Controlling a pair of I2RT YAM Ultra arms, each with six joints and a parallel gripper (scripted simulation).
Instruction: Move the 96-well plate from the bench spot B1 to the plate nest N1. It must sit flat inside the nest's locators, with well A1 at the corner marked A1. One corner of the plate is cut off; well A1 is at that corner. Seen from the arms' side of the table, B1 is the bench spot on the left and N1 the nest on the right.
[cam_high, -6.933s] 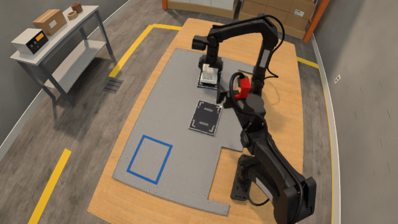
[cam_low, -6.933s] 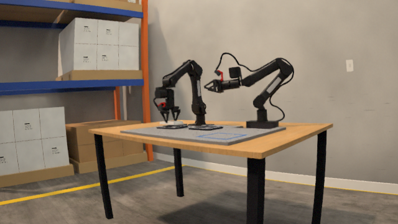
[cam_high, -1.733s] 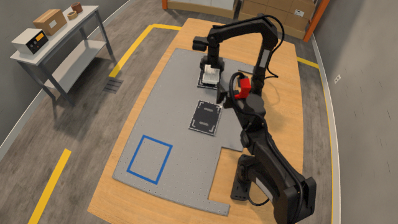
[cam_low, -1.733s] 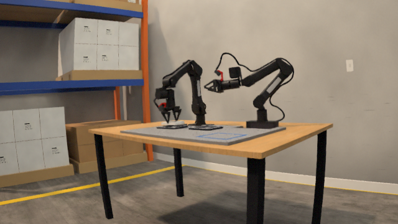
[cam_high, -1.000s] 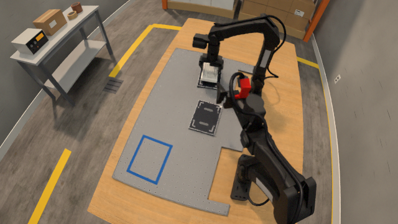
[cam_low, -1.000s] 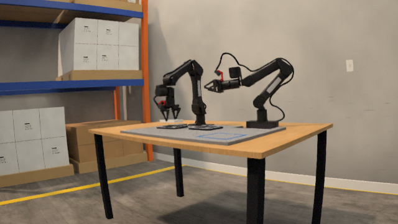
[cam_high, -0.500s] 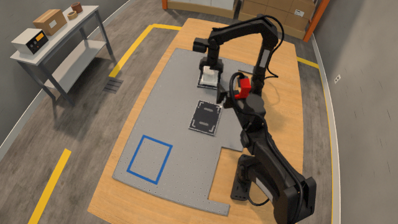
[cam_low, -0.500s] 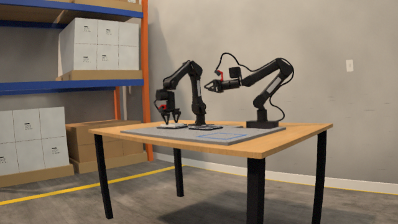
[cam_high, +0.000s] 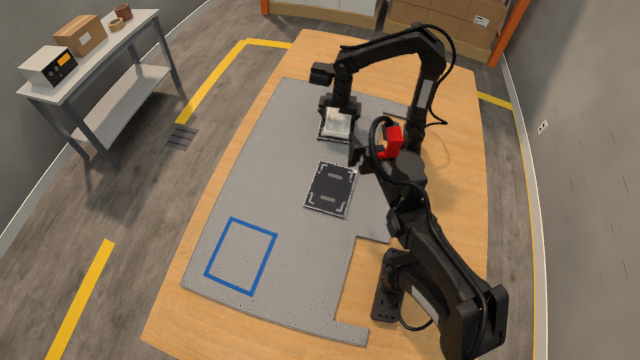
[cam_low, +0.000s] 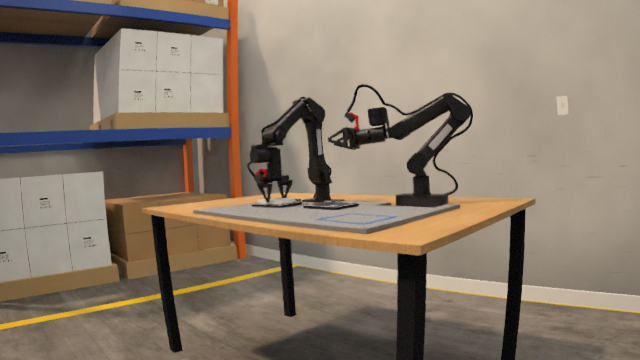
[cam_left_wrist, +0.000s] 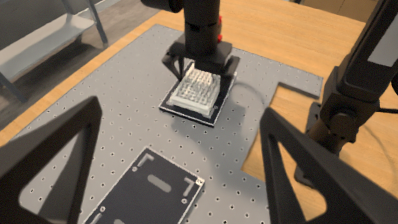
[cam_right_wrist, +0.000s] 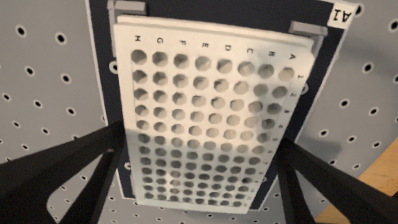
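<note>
Right now my right hand is 1 cm above the white 96-well plate. From my right hand the other things lie so: black plate nest: 2 cm below.
</note>
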